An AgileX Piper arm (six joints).
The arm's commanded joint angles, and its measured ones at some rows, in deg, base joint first. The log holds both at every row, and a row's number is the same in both.
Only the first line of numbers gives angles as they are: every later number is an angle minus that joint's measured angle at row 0.
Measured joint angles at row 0:
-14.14, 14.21, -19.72, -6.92, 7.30, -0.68
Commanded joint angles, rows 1 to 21:
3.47, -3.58, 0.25, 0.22, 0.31, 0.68
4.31, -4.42, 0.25, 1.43, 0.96, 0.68
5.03, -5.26, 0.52, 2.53, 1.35, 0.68
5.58, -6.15, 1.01, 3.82, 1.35, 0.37
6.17, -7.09, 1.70, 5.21, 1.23, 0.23
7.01, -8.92, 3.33, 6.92, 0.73, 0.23
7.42, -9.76, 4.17, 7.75, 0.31, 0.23
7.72, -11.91, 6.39, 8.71, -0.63, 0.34
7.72, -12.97, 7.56, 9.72, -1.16, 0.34
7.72, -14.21, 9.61, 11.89, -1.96, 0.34
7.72, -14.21, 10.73, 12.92, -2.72, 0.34
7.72, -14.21, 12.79, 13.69, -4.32, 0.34
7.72, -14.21, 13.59, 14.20, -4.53, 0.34
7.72, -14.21, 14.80, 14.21, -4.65, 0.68
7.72, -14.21, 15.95, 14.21, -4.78, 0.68
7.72, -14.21, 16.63, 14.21, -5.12, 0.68
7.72, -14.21, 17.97, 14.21, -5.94, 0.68
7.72, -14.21, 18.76, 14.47, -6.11, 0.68
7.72, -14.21, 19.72, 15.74, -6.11, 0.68
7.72, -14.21, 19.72, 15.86, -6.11, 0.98
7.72, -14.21, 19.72, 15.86, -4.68, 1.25
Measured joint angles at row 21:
7.49, -13.99, 18.88, 15.05, -5.29, 0.68
